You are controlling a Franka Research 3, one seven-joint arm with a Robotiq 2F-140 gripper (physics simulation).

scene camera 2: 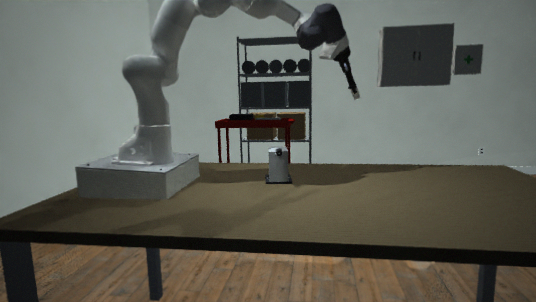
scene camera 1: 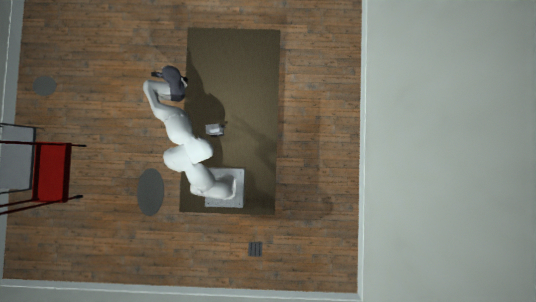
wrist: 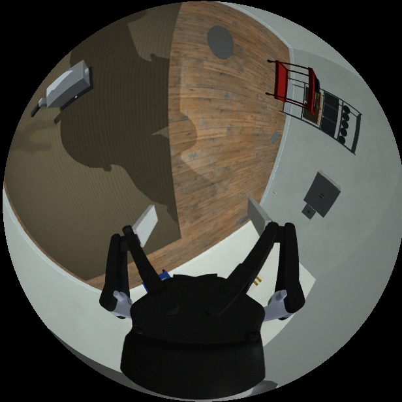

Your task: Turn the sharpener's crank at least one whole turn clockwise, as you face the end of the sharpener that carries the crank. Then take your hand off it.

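Note:
The sharpener (scene camera 1: 214, 129) (scene camera 2: 278, 169) (wrist: 68, 84) is a light grey block on a dark base, standing upright on the brown table (scene camera 1: 245, 60) (scene camera 2: 400, 210) (wrist: 100, 200). Its crank (scene camera 1: 225, 123) (scene camera 2: 279, 152) (wrist: 38, 106) is small and dark-tipped. It is on the end toward scene camera 2; its exact angle is hard to tell. My gripper (scene camera 1: 170, 77) (scene camera 2: 355, 94) (wrist: 200, 209) is open and empty. It hangs high in the air, apart from the sharpener and crank, near the table's long edge on the side of the red cart.
My arm's base block (scene camera 1: 239, 200) (scene camera 2: 120, 183) stands at one end of the table. Away from the table are a red cart (scene camera 1: 52, 172) (scene camera 2: 255, 123) and a shelf rack (scene camera 2: 311, 95). Grey cabinets (scene camera 2: 417, 55) (wrist: 322, 194) are on the wall.

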